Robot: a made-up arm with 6 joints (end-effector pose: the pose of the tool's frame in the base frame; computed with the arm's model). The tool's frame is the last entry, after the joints. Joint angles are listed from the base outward.
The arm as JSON. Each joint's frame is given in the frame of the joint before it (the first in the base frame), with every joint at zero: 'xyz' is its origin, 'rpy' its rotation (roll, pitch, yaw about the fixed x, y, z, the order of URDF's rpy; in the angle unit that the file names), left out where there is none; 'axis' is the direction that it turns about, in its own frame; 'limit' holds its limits. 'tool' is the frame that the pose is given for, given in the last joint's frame.
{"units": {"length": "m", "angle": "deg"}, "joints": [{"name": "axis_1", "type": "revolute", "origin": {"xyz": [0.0, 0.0, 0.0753]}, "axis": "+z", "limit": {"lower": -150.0, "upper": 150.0}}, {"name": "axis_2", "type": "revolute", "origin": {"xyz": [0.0, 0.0, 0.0]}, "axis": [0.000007, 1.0, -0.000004], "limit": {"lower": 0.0, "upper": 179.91}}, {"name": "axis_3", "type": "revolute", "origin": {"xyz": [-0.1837, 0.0, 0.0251]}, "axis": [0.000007, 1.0, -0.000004], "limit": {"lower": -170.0, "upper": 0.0}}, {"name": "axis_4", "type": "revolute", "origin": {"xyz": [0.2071, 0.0, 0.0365]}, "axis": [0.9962, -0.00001, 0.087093], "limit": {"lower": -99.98, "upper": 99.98}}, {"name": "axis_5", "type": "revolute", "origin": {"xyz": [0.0, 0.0, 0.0]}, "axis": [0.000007, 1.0, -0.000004], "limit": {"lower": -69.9, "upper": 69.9}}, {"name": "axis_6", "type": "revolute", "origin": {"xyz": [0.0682, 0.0, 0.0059]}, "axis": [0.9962, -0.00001, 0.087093], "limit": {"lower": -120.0, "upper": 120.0}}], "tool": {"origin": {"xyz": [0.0, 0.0, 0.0], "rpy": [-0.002, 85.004, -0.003]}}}
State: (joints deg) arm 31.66 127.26 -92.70 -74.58 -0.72 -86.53
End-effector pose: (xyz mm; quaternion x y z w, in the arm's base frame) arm 324.8 201.2 85.3 -0.8576 -0.0990 -0.4542 0.2202
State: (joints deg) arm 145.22 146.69 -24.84 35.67 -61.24 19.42
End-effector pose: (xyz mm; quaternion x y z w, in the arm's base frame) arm -76.6 95.8 -91.4 -0.7093 0.6103 0.2504 0.2486
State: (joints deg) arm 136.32 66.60 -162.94 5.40 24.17 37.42
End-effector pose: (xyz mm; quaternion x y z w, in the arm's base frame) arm 66.1 -66.8 522.4 -0.0942 0.0617 0.9936 0.0094
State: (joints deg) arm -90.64 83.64 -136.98 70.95 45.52 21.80
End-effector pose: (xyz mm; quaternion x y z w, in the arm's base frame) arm 44.7 -138.2 481.0 0.3833 0.3406 0.1154 0.8507
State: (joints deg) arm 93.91 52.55 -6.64 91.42 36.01 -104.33
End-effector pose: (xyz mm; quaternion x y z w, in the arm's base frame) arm -48.4 118.0 77.6 -0.7686 0.4107 0.4748 0.1231
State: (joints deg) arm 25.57 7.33 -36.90 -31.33 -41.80 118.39
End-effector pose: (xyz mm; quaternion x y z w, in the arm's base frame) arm -7.4 22.7 318.6 -0.0569 0.2255 0.8539 0.4655
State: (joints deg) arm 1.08 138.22 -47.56 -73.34 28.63 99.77
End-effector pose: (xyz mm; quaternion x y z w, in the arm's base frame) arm 183.5 -28.0 -89.1 0.2218 0.9453 -0.2380 0.0231
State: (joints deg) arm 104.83 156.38 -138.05 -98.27 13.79 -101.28
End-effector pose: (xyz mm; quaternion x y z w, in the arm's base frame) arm -99.9 440.8 82.4 -0.4235 -0.6449 -0.5261 0.3577
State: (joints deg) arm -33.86 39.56 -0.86 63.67 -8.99 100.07
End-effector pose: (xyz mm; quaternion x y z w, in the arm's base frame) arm 92.4 -73.5 77.0 0.8474 -0.1647 0.4276 0.2683
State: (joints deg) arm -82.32 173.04 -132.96 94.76 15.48 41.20
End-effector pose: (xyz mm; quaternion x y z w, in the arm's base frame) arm 74.5 -416.0 -69.4 0.8461 -0.2281 0.3169 0.3629
